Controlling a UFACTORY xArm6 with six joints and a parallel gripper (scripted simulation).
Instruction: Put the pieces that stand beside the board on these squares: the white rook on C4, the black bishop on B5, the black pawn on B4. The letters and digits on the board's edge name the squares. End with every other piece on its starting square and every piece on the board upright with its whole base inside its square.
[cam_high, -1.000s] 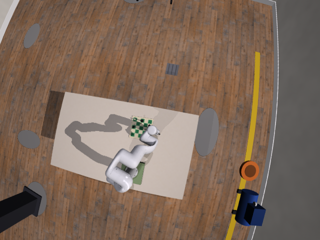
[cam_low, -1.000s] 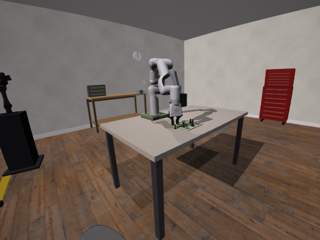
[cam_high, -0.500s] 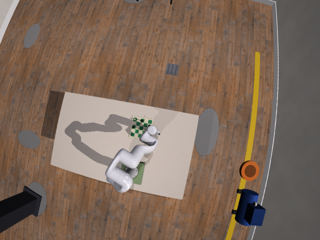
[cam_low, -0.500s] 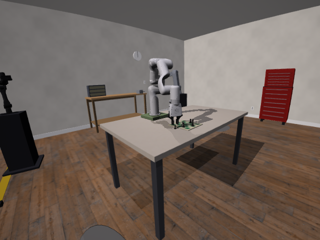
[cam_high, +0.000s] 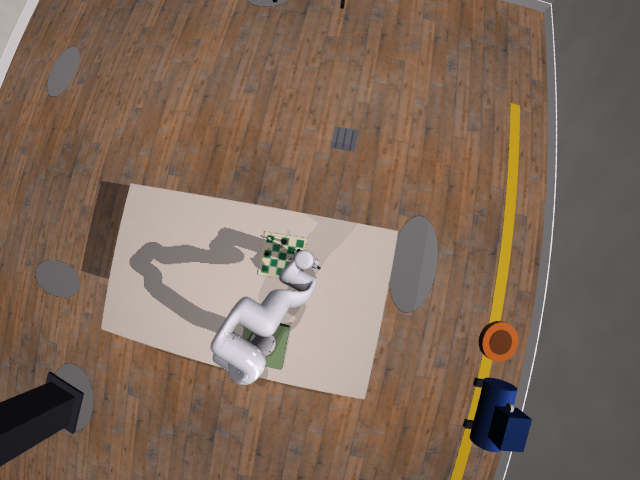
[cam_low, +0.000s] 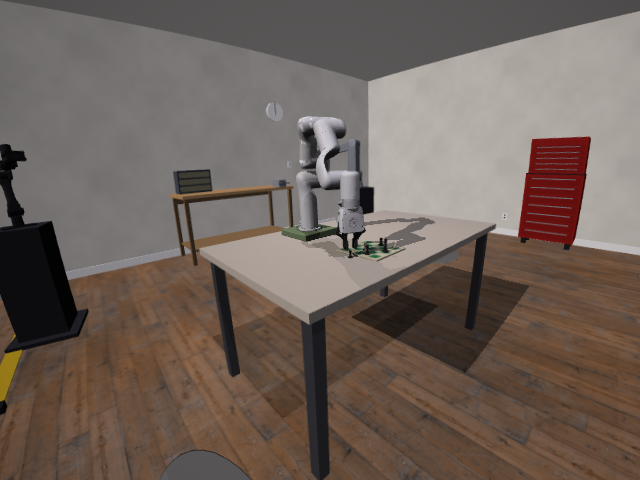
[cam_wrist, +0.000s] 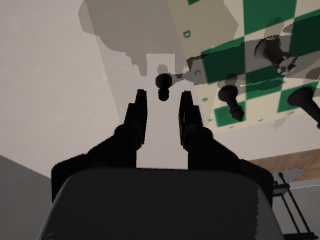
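The white rook lies 20 mm behind my hand, 100 mm to the left of it and 40 mm below it. Round my hand: chessboard: 30 mm behind, 140 mm to the left, 50 mm below.
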